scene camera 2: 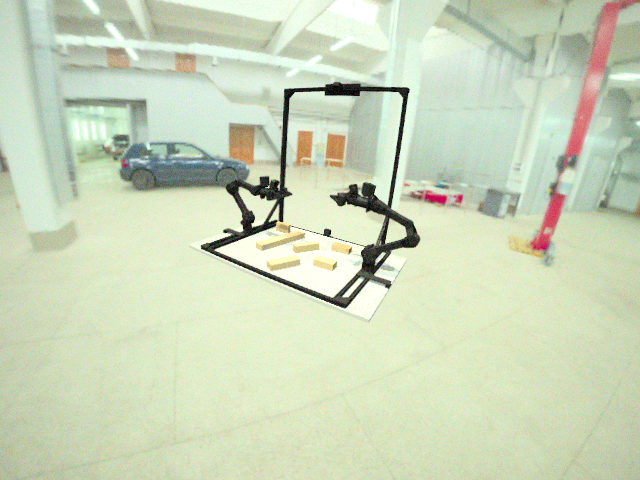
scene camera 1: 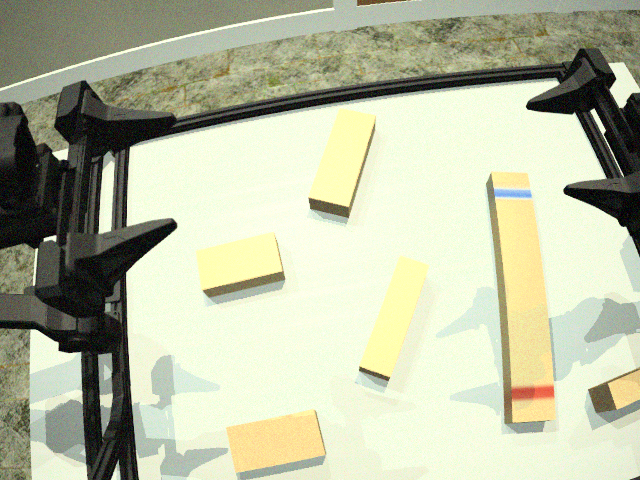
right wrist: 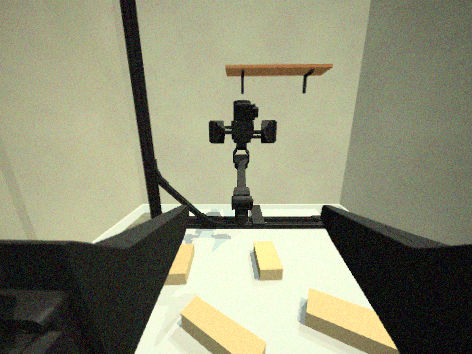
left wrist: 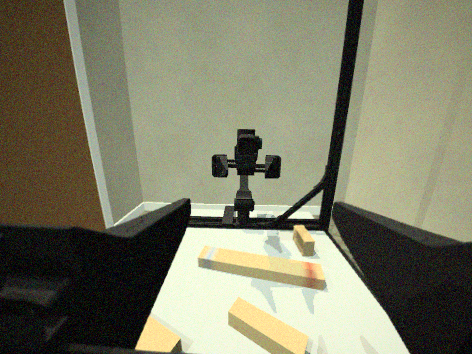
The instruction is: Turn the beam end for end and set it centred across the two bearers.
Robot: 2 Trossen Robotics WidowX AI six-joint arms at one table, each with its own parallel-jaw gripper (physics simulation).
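The long beam lies flat at the right in scene camera 1, blue band at its upper end, red band near its lower end. Two short blocks lie roughly parallel and apart: one at the left middle, one at the bottom. Which blocks are the bearers I cannot tell. My left gripper is open and empty above the table's left side. My right gripper is open and empty, raised near the beam's blue end.
A thick block lies at the upper middle in scene camera 1. A narrow block lies left of the beam. Another block lies near the beam's red end. A black frame edges the table.
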